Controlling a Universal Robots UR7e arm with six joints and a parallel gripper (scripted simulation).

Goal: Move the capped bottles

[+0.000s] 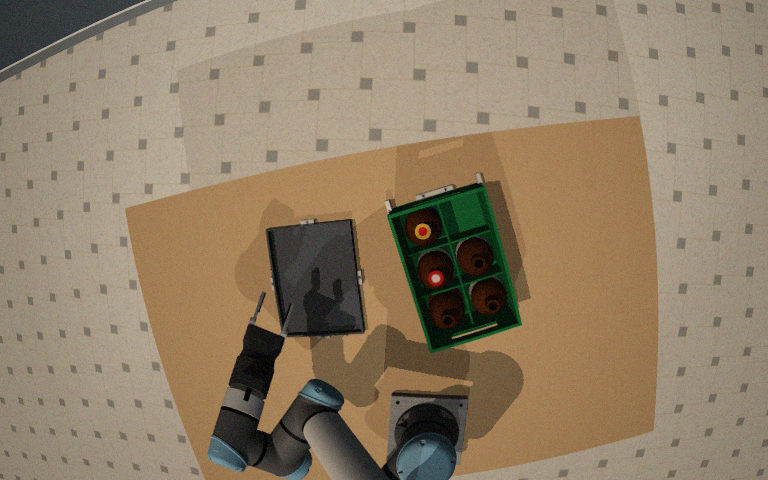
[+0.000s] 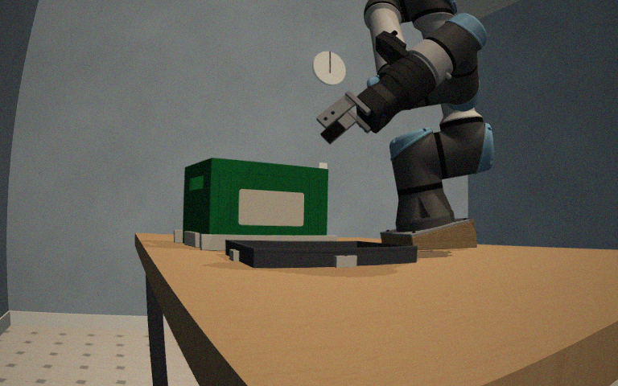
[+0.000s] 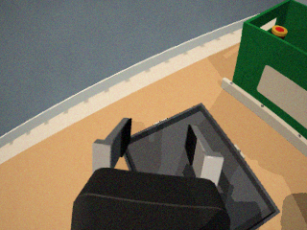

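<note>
The red-capped bottle lies 2 cm ahead of my hand, 30 cm to the right of it and 12 cm below it. Round my hand: dark grey tray: 1 cm ahead, 4 cm to the right, 19 cm below; then green crate: 3 cm ahead, 34 cm to the right, 12 cm below; then open bottle: 6 cm behind, 32 cm to the right, 12 cm below.
</note>
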